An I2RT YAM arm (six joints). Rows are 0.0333 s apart.
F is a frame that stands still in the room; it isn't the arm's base.
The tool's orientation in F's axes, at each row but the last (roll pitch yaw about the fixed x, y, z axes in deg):
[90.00 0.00 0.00]
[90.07 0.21 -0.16]
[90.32 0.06 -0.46]
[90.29 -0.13 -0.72]
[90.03 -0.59 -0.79]
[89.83 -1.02 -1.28]
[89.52 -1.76 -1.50]
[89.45 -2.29 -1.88]
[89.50 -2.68 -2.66]
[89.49 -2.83 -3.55]
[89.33 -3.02 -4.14]
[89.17 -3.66 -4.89]
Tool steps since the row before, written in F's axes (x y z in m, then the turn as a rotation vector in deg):
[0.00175 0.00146 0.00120 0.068 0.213 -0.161]
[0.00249 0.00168 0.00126 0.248 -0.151 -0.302]
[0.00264 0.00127 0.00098 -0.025 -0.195 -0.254]
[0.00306 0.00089 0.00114 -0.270 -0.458 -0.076]
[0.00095 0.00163 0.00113 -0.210 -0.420 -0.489]
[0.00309 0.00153 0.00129 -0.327 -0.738 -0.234]
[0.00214 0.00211 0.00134 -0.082 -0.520 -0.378]
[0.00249 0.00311 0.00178 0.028 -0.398 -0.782]
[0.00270 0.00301 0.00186 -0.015 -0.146 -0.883]
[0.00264 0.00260 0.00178 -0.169 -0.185 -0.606]
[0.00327 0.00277 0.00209 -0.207 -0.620 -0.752]
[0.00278 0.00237 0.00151 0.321 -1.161 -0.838]
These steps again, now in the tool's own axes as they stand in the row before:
[0.00175 0.00120 -0.00146 0.068 -0.161 -0.213]
[0.00248 0.00127 -0.00169 0.250 -0.301 0.151]
[0.00263 0.00098 -0.00130 -0.023 -0.253 0.197]
[0.00305 0.00113 -0.00093 -0.264 -0.073 0.462]
[0.00094 0.00112 -0.00164 -0.209 -0.487 0.423]
[0.00308 0.00124 -0.00159 -0.315 -0.231 0.744]
[0.00212 0.00129 -0.00215 -0.080 -0.380 0.519]
[0.00246 0.00171 -0.00317 0.010 -0.787 0.389]
[0.00264 0.00177 -0.00312 -0.049 -0.883 0.139]
[0.00256 0.00168 -0.00274 -0.187 -0.599 0.190]
[0.00317 0.00196 -0.00298 -0.201 -0.750 0.625]
[0.00266 0.00138 -0.00258 0.364 -0.879 1.117]

